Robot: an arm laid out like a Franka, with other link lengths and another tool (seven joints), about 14 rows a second.
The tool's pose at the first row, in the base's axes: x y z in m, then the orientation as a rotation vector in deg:
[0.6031 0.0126 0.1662 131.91 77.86 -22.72]
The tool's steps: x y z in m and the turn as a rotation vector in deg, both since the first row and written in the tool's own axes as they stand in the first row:
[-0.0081 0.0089 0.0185 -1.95 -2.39 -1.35]
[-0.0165 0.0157 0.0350 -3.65 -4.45 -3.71]
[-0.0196 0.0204 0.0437 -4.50 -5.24 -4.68]
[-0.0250 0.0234 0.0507 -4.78 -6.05 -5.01]
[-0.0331 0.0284 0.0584 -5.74 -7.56 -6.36]
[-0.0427 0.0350 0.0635 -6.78 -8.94 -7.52]
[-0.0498 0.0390 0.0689 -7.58 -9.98 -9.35]
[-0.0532 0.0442 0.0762 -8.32 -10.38 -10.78]
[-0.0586 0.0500 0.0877 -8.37 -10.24 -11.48]
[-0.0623 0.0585 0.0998 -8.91 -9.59 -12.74]
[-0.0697 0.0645 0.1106 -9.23 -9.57 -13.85]
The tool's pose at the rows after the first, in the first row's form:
[0.6066 -0.0066 0.1558 128.34 78.11 -24.25]
[0.6082 -0.0241 0.1469 124.52 79.67 -25.89]
[0.6106 -0.0328 0.1418 122.84 80.29 -26.37]
[0.6105 -0.0416 0.1389 122.01 80.23 -27.10]
[0.6108 -0.0537 0.1370 119.64 80.88 -28.35]
[0.6119 -0.0663 0.1384 117.38 81.35 -29.32]
[0.6119 -0.0761 0.1378 115.05 82.73 -30.31]
[0.6147 -0.0845 0.1342 113.33 83.98 -30.56]
[0.6169 -0.0968 0.1280 112.90 84.81 -30.58]
[0.6223 -0.1093 0.1211 111.96 86.43 -29.86]
[0.6238 -0.1228 0.1164 110.97 87.59 -29.91]

